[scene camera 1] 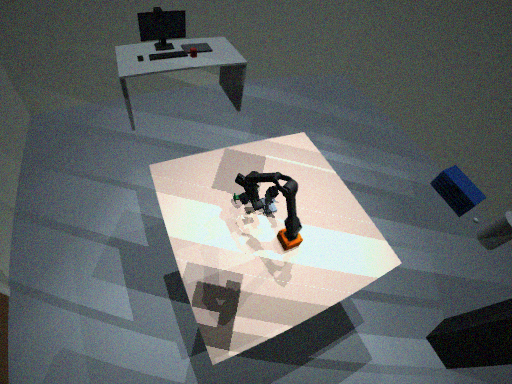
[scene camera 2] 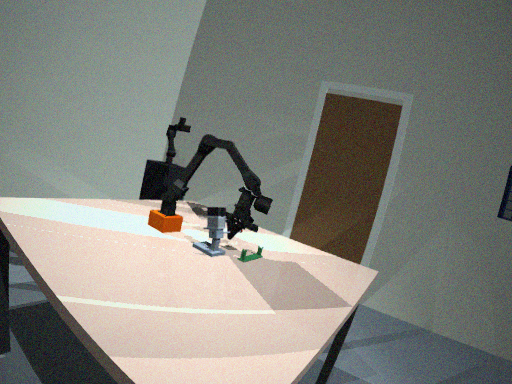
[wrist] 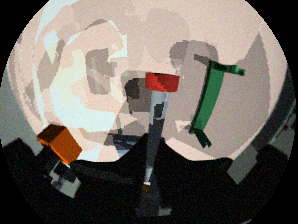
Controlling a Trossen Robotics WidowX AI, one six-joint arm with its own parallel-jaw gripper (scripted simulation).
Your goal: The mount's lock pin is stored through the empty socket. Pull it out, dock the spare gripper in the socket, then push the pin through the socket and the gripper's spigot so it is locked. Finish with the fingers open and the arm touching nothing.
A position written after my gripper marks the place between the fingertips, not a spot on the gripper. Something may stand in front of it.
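Observation:
My gripper point(wrist: 149, 136) holds a lock pin point(wrist: 162, 84), and there's a green cradle point(wrist: 212, 89) here too.

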